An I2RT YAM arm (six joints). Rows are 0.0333 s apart.
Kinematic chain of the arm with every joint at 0, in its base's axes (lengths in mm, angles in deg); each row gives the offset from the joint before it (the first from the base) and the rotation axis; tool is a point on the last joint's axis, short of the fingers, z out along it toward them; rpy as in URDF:
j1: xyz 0 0 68 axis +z
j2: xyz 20 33.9 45.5 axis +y
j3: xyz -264 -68.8 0 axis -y
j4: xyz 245 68.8 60 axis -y
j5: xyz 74 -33.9 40.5 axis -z
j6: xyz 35.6 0 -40.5 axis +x
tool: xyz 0 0 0 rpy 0 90 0
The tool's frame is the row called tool.
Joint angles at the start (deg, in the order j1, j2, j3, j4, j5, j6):
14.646, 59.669, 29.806, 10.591, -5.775, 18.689
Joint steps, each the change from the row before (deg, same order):
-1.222, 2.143, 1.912, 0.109, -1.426, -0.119
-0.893, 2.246, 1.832, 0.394, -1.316, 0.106
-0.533, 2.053, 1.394, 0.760, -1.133, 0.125
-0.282, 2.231, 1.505, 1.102, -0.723, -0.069
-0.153, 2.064, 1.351, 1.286, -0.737, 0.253
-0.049, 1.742, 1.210, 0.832, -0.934, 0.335
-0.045, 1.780, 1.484, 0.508, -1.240, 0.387
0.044, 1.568, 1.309, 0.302, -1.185, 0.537
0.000, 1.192, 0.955, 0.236, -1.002, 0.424
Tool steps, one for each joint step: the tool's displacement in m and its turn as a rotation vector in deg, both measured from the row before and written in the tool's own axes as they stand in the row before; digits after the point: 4 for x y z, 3 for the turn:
-0.0074, -0.0027, 0.0061, -0.234, 0.159, 0.297
-0.0066, -0.0019, 0.0067, -0.456, 0.132, 0.403
-0.0046, -0.0013, 0.0065, -0.638, 0.082, 0.284
-0.0049, -0.0006, 0.0074, -0.557, -0.219, -0.043
-0.0043, -0.0002, 0.0071, -0.745, -0.350, 0.194
-0.0032, 0.0002, 0.0062, -0.936, 0.011, 0.290
-0.0039, 0.0005, 0.0065, -1.199, 0.202, 0.354
-0.0029, 0.0006, 0.0059, -1.166, 0.383, 0.514
-0.0019, 0.0001, 0.0045, -0.938, 0.351, 0.424

